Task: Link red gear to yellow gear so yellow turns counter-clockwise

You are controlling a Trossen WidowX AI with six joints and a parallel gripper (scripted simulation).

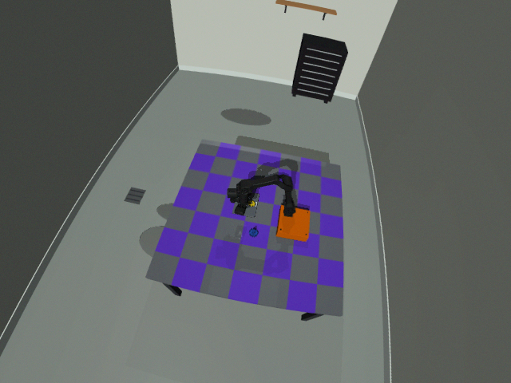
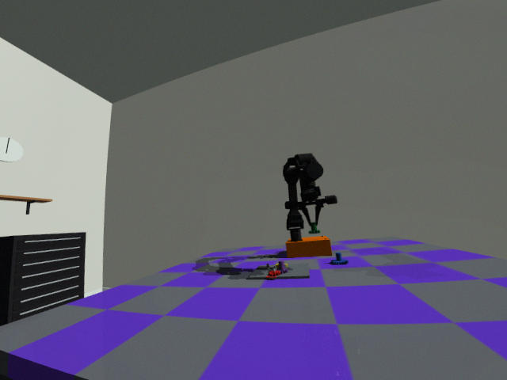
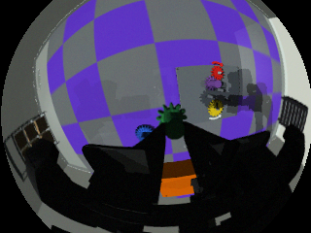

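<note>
My gripper tip is now 20 mm short of the purple gear, 130 mm to the left of it and 140 mm above it. From my gripper tip the other things lie so: yellow gear: 50 mm behind, 140 mm to the right, 150 mm below; green gear: 10 mm below; blue gear: 100 mm behind, 90 mm to the left, 150 mm below.
</note>
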